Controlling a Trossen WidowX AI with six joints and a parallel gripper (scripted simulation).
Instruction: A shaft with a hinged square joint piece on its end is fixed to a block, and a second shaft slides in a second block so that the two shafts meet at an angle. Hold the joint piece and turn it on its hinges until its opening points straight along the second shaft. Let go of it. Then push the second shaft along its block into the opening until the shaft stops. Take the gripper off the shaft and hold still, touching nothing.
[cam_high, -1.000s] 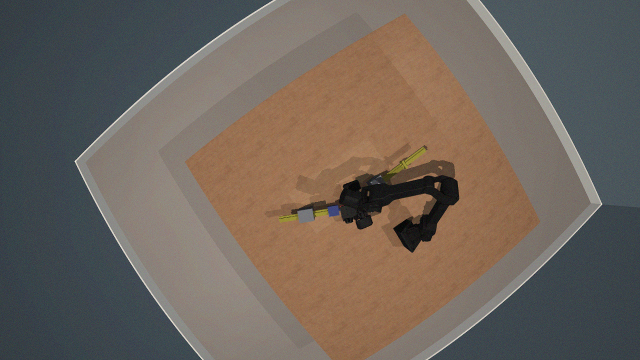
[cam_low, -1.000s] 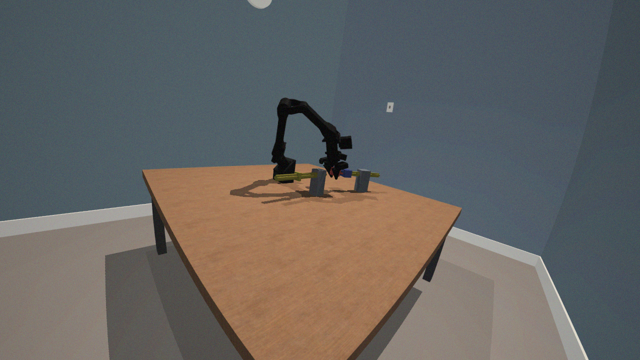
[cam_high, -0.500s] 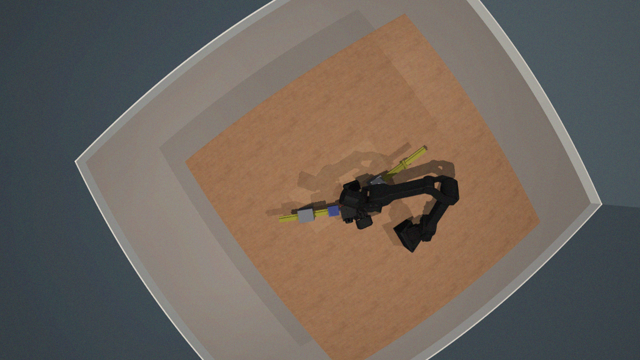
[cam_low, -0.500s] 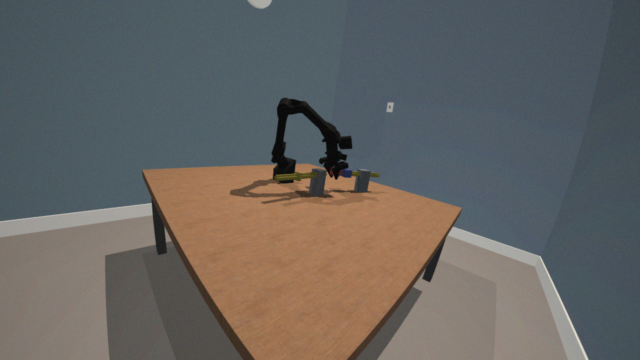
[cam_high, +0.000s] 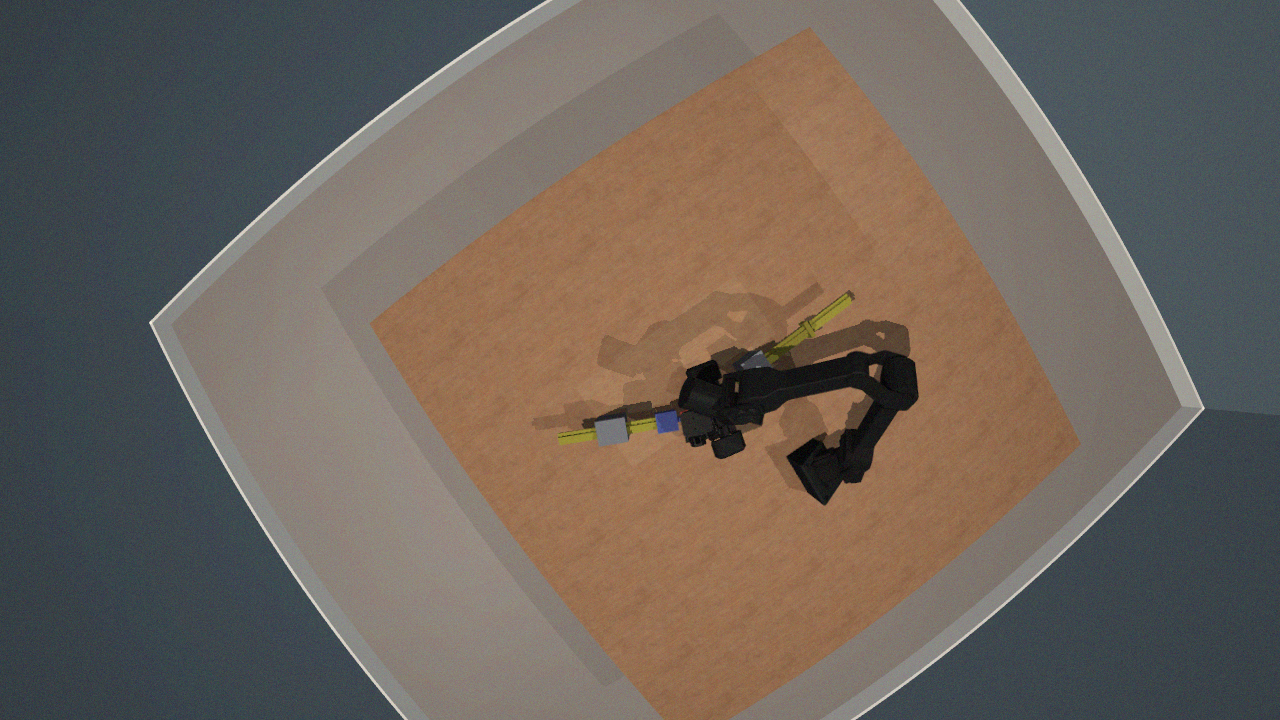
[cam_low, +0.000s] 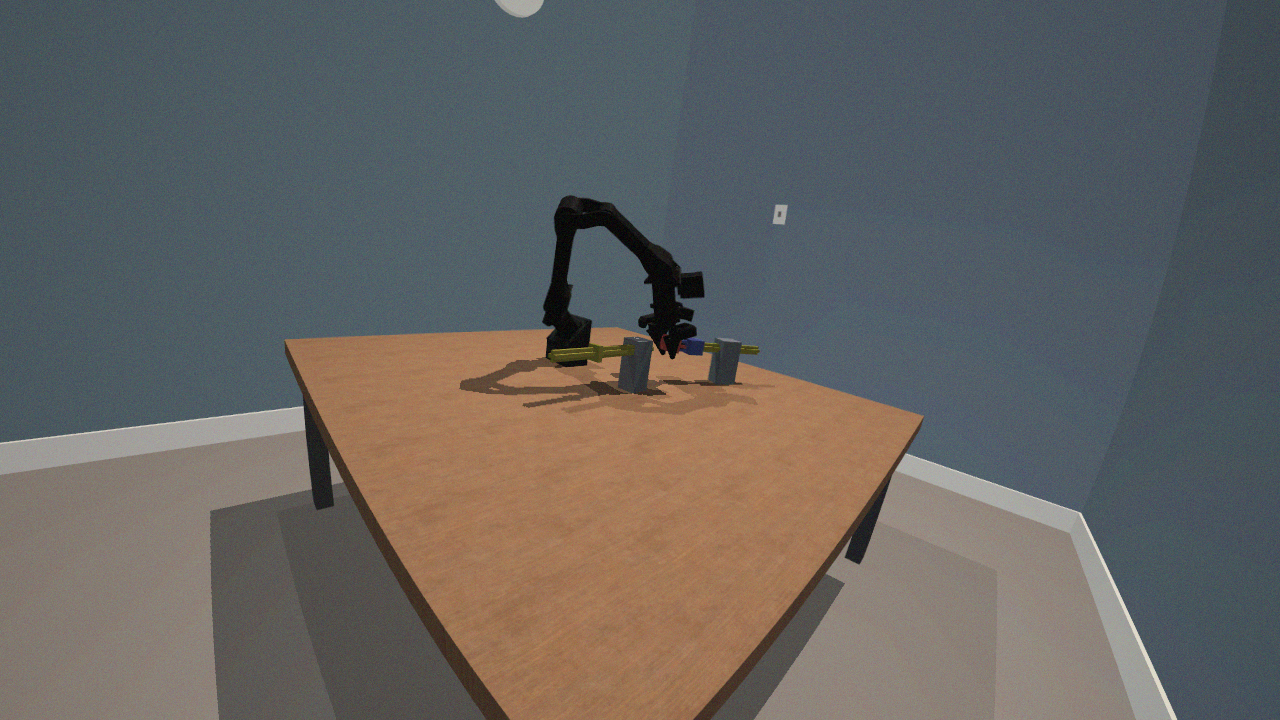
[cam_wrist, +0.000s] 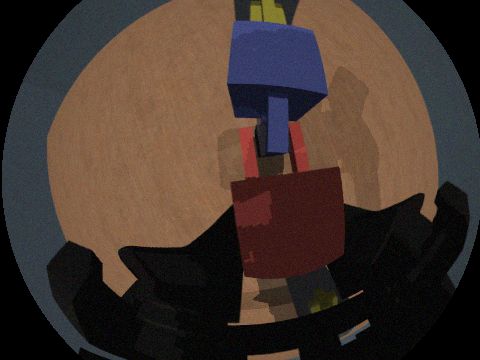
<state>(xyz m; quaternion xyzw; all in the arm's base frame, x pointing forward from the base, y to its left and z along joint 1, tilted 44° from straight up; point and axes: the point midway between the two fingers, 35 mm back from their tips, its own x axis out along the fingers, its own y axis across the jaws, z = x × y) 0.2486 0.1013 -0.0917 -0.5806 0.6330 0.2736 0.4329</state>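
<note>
Right now my gripper tip is 1 cm to the right of the red square joint piece and 4 cm below it.
</note>
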